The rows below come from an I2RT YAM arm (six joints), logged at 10 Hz.
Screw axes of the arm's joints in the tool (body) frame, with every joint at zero. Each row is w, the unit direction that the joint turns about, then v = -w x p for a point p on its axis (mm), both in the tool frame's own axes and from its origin. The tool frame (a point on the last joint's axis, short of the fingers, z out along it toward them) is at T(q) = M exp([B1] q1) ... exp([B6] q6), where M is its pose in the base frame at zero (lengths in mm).
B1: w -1 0 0 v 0 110.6 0
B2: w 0 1 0 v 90.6 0 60
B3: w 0 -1 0 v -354.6 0 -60
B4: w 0 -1 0 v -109.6 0 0
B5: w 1 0 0 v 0 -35.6 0
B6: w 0 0 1 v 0 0 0
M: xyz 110.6 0 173.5 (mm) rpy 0 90 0 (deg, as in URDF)
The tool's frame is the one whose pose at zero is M.
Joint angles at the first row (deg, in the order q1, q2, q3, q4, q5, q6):
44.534 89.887 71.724 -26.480 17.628 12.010
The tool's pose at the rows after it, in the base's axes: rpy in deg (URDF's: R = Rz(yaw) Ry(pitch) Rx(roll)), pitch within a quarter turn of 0, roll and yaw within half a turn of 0; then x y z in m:
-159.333 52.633 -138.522 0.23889 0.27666 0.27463
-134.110 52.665 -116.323 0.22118 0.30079 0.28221
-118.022 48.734 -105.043 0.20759 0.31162 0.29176
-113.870 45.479 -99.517 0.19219 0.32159 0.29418
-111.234 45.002 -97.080 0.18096 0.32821 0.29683
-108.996 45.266 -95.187 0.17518 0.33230 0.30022
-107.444 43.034 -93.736 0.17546 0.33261 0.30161
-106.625 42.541 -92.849 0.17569 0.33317 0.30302
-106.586 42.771 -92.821 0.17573 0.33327 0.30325
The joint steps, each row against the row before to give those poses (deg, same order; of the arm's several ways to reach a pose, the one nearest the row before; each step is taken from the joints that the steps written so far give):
7.343 3.388 -0.020 7.671 11.147 -4.830
5.356 0.938 -0.004 7.519 11.869 -12.327
3.277 -0.021 0.002 4.918 9.419 -9.705
2.930 0.000 -0.001 1.312 2.099 -4.721
2.120 0.001 0.001 1.442 2.251 -1.683
1.137 -0.001 0.000 2.076 1.355 -1.638
-0.001 0.000 -0.001 0.874 0.371 -3.170
0.000 0.000 -0.001 0.942 -0.022 -1.443
0.000 0.000 0.001 0.152 -0.022 0.087

